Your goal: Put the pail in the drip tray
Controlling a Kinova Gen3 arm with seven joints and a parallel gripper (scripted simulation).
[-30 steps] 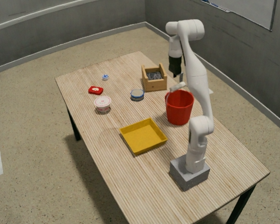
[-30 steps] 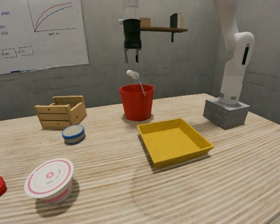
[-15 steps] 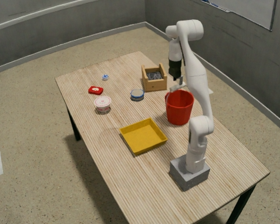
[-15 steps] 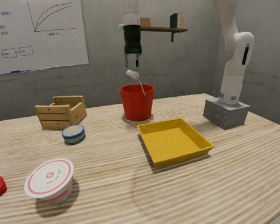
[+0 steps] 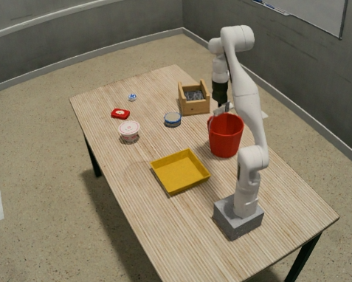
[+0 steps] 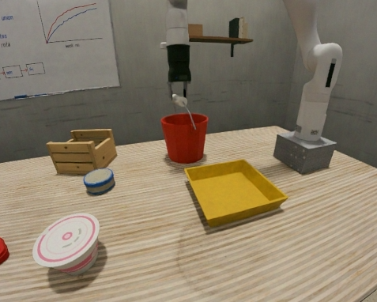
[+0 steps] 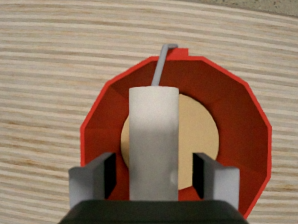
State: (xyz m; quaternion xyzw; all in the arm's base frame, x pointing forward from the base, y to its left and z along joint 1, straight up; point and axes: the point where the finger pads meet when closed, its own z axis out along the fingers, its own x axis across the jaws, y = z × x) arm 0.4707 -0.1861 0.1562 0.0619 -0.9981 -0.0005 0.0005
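My hand is 50 mm above the pail handle and 10 mm past it. Round my hand: yellow drip tray: 290 mm to the left, 240 mm below, 80 mm behind; then red pail: 120 mm below, 10 mm behind; then blue-rimmed round tin: 310 mm ahead, 240 mm below, 140 mm to the left.
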